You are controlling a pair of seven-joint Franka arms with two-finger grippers.
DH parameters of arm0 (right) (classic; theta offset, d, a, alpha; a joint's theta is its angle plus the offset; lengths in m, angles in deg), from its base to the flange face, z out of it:
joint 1: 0 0.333 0 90
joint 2: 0 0 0 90
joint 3: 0 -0.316 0.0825 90
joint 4: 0 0 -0.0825 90
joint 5: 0 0.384 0 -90
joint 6: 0 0 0.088 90
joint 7: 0 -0.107 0 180
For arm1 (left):
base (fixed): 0 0 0 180
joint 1: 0 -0.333 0 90
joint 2: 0 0 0 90
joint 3: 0 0.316 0.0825 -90
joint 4: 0 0 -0.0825 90
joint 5: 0 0.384 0 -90
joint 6: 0 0 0.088 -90
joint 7: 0 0.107 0 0
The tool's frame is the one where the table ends.
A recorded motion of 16 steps. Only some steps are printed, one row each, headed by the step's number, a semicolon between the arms.
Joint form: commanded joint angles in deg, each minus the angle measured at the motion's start. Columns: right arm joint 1, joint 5, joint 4, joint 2, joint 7, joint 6, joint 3; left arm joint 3, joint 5, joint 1, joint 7, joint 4, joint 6, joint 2.
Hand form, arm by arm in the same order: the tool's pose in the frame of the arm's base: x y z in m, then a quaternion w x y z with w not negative. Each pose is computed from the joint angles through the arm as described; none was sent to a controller.
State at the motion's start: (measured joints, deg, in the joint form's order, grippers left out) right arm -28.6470 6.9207 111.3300 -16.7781 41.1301 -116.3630 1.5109; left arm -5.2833 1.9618 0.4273 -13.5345 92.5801 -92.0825 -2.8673
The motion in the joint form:
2: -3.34 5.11 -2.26 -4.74 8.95 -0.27 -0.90; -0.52 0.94 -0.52 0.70 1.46 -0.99 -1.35
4: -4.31 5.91 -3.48 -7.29 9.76 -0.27 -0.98; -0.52 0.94 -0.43 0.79 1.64 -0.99 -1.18
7: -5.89 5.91 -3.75 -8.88 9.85 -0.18 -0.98; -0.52 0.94 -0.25 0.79 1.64 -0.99 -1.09
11: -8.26 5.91 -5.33 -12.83 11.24 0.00 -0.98; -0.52 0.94 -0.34 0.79 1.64 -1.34 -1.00
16: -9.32 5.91 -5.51 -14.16 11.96 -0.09 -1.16; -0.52 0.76 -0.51 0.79 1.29 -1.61 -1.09
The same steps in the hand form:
2: 0.5105 -0.3123 0.2854 0.14378 -0.98465 -0.09284 0.03430; 0.5345 -0.0504 0.6360 0.02412 -0.99729 -0.06147 -0.03246
4: 0.5096 -0.3219 0.2673 0.15569 -0.98327 -0.08697 0.03713; 0.5352 -0.0512 0.6329 0.02446 -0.99747 -0.05983 -0.02943
7: 0.5000 -0.3354 0.2524 0.16388 -0.98278 -0.07298 0.04426; 0.5355 -0.0529 0.6321 0.02446 -0.99759 -0.05824 -0.02869
11: 0.4876 -0.3571 0.2212 0.17956 -0.98020 -0.06246 0.05541; 0.5367 -0.0521 0.6318 0.02403 -0.99750 -0.05892 -0.03090
16: 0.4808 -0.3638 0.2085 0.18684 -0.97878 -0.05985 0.05924; 0.5369 -0.0510 0.6360 0.02162 -0.99726 -0.06046 -0.03673

